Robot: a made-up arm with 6 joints. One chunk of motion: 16 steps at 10 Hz.
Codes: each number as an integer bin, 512 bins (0 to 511) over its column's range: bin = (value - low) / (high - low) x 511, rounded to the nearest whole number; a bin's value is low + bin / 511 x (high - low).
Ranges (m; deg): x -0.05..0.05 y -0.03..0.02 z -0.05..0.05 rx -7..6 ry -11..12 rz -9..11
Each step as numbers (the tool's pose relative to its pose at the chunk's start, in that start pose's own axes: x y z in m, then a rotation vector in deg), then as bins.
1 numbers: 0.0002 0.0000 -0.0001 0.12 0.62 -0.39
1 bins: 257 307 255 280 258 220
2 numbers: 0.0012 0.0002 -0.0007 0.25 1.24 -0.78
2 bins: 262 309 252 285 272 210
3 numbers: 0.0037 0.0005 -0.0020 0.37 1.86 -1.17
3 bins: 274 312 245 290 286 200
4 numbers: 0.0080 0.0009 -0.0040 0.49 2.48 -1.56
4 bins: 296 316 235 294 299 190
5 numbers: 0.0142 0.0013 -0.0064 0.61 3.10 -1.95
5 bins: 328 320 223 299 313 180
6 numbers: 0.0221 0.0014 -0.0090 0.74 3.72 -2.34
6 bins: 368 321 210 304 327 170
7 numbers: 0.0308 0.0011 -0.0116 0.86 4.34 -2.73
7 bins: 413 318 196 309 341 160
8 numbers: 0.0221 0.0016 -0.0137 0.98 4.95 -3.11
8 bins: 368 323 185 314 354 150
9 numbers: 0.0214 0.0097 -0.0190 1.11 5.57 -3.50
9 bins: 365 406 158 319 368 141
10 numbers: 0.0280 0.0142 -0.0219 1.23 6.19 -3.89
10 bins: 399 452 144 324 382 131
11 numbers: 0.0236 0.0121 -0.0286 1.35 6.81 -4.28
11 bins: 376 430 109 328 396 121
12 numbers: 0.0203 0.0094 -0.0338 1.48 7.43 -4.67
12 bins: 359 403 83 333 409 111
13 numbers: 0.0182 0.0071 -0.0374 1.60 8.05 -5.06
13 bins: 349 379 64 338 423 101
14 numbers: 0.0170 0.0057 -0.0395 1.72 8.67 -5.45
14 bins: 342 365 54 343 437 91
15 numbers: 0.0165 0.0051 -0.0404 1.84 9.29 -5.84
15 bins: 340 359 49 347 451 81
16 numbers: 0.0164 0.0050 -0.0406 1.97 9.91 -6.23
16 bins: 339 358 48 353 465 71
